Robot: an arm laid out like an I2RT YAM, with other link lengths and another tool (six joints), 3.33 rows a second.
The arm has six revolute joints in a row. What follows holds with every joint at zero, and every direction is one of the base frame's. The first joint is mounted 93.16 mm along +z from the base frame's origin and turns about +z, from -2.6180 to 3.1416 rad. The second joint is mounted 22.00 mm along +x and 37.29 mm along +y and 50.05 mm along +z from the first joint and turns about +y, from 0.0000 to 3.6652 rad. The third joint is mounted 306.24 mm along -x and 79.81 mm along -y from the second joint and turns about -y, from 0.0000 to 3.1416 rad. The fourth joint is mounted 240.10 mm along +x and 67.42 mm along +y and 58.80 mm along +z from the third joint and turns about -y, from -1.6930 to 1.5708 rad. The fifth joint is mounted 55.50 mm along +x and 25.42 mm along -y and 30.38 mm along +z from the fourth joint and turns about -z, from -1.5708 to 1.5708 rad. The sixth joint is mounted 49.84 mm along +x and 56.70 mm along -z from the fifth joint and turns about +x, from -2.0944 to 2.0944 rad. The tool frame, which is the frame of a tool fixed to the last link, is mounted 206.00 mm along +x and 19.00 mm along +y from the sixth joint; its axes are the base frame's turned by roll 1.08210, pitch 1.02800 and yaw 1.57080 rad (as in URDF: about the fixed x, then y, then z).
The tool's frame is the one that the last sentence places.
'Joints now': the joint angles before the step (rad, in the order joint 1, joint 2, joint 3, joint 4, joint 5, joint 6). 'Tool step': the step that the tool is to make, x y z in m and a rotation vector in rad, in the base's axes. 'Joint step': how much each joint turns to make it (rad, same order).
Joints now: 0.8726, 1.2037, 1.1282, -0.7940, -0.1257, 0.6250
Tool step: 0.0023, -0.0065, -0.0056, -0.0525, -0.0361, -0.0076
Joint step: 0.0403, 0.0020, 0.0014, -0.0179, 0.0776, -0.0021
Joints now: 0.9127, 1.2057, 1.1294, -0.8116, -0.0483, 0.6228
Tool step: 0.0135, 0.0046, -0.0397, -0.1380, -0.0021, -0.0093
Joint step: 0.0530, 0.1270, -0.0002, 0.0169, 0.1038, 0.0015
